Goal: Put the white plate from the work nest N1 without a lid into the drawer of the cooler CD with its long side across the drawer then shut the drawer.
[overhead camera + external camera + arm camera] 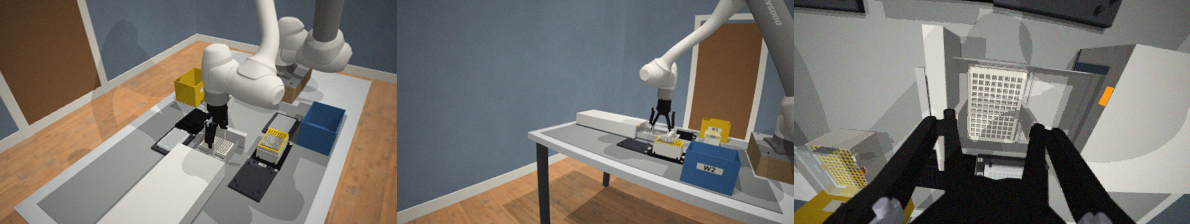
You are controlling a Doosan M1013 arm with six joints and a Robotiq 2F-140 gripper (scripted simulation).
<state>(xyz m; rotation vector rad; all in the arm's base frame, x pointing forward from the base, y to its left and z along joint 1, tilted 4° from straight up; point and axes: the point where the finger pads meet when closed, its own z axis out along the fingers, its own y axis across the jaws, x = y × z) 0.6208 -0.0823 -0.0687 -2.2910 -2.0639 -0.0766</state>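
My gripper is now 2 cm above the white plate. From my hand the other things lie so: drawer (3 cm ahead, 2 cm below); then work nest N1 (19 cm to the left, 9 cm ahead, 4 cm below); then black plate (17 cm to the right, 13 cm behind, 2 cm below).
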